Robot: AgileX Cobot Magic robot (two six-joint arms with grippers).
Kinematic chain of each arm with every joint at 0, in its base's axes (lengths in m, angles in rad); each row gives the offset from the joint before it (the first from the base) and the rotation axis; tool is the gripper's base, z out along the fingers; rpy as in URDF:
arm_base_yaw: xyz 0 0 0.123 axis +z
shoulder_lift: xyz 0 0 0 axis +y
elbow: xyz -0.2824 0 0.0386 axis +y
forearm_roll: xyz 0.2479 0 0.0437 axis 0.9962 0 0.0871
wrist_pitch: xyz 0 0 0 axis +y
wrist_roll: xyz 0.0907 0 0.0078 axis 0.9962 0 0.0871
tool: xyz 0 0 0 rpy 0 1.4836 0
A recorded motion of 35 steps. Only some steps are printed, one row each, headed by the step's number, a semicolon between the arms.
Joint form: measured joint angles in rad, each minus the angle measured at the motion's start. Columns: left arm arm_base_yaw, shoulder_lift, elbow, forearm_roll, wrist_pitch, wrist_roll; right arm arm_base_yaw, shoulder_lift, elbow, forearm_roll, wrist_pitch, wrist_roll.
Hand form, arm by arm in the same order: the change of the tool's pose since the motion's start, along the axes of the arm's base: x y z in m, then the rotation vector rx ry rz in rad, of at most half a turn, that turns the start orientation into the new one. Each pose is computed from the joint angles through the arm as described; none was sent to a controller.
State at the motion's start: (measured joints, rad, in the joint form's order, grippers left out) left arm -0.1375 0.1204 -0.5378 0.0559 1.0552 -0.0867; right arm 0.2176 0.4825 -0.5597 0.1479 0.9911 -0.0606
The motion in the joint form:
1: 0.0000 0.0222 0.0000 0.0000 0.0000 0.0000; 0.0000 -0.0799 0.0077 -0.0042 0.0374 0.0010
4: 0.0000 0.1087 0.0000 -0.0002 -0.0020 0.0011; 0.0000 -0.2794 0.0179 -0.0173 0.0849 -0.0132
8: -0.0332 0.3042 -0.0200 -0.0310 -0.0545 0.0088; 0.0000 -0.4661 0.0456 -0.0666 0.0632 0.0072
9: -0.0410 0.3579 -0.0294 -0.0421 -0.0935 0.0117; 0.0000 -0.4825 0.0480 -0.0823 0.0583 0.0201
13: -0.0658 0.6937 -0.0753 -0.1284 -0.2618 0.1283; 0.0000 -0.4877 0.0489 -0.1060 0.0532 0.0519
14: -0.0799 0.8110 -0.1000 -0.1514 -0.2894 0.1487; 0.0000 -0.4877 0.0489 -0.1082 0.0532 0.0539
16: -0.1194 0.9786 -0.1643 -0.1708 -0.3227 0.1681; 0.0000 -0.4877 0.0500 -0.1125 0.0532 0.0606
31: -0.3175 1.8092 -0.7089 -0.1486 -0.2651 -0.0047; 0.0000 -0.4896 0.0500 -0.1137 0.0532 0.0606
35: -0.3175 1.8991 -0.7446 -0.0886 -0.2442 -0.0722; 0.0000 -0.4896 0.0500 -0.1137 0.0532 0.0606
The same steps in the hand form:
1: 0.0036 -0.0005 -0.0003 0.0030 0.0220 0.0000; -0.0150 -0.0034 0.0005 0.0032 -0.0352 0.0038
4: 0.0178 -0.0025 -0.0020 0.0154 0.1056 -0.0008; -0.0490 -0.0116 0.0021 0.0096 -0.1812 0.0150
8: 0.0513 -0.0118 -0.0014 0.0142 0.2306 -0.0516; -0.0739 -0.0213 -0.0028 0.0193 -0.3612 -0.0221
9: 0.0622 -0.0151 0.0003 0.0080 0.2371 -0.0652; -0.0757 -0.0229 -0.0032 0.0194 -0.3793 -0.0370
13: 0.1268 -0.0362 -0.0115 0.0311 0.3557 -0.1737; -0.0757 -0.0249 -0.0031 0.0250 -0.3851 -0.0660
14: 0.1474 -0.0441 -0.0203 0.0331 0.4202 -0.1987; -0.0757 -0.0250 -0.0031 0.0246 -0.3850 -0.0680
16: 0.1781 -0.0599 -0.0298 0.0452 0.4890 -0.2453; -0.0754 -0.0253 -0.0035 0.0256 -0.3832 -0.0737
31: 0.3203 -0.1718 -0.1260 0.0962 0.8446 -0.2823; -0.0757 -0.0255 -0.0035 0.0250 -0.3853 -0.0742
35: 0.3293 -0.1719 -0.1521 0.1400 0.9083 -0.2281; -0.0757 -0.0255 -0.0035 0.0250 -0.3853 -0.0742

